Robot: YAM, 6 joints.
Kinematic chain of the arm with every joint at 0, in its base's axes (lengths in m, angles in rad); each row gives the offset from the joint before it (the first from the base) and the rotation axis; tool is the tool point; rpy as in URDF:
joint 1: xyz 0 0 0.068 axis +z
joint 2: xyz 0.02 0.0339 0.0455 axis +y
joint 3: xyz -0.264 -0.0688 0 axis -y
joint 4: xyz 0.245 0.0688 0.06 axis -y
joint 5: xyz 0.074 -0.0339 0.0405 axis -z
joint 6: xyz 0.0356 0 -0.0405 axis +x
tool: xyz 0 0 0 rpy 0 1.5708 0
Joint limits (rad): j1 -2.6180..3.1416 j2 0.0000..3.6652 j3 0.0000..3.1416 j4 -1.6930..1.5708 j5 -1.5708..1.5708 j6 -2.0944..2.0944
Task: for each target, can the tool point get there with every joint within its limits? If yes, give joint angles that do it. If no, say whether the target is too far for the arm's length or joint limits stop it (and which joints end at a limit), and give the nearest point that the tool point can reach.
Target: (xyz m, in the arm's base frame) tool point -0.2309 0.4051 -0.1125
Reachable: yes | joints 2.0533 3.2913 2.6720 -1.4388 -0.4842 -0.9305
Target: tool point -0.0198 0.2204 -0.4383
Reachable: no: joint limits stop it (at a limit: joint 2) | nearest point -0.0201 0.2242 -0.3796 | short by 0.059 m
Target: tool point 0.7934 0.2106 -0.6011
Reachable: no: too far | nearest point 0.4854 0.1288 -0.2766 | short by 0.455 m
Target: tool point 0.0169 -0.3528 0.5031
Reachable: yes | joints 1.7062 0.3621 2.3047 -0.5908 -1.0475 1.6682
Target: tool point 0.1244 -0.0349 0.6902
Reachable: yes | joints -0.5186 1.4537 2.4024 0.1395 -1.0791 1.0865
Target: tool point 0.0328 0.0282 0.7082
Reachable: yes | joints 0.1346 1.5432 2.5880 1.0181 -0.7224 0.8834
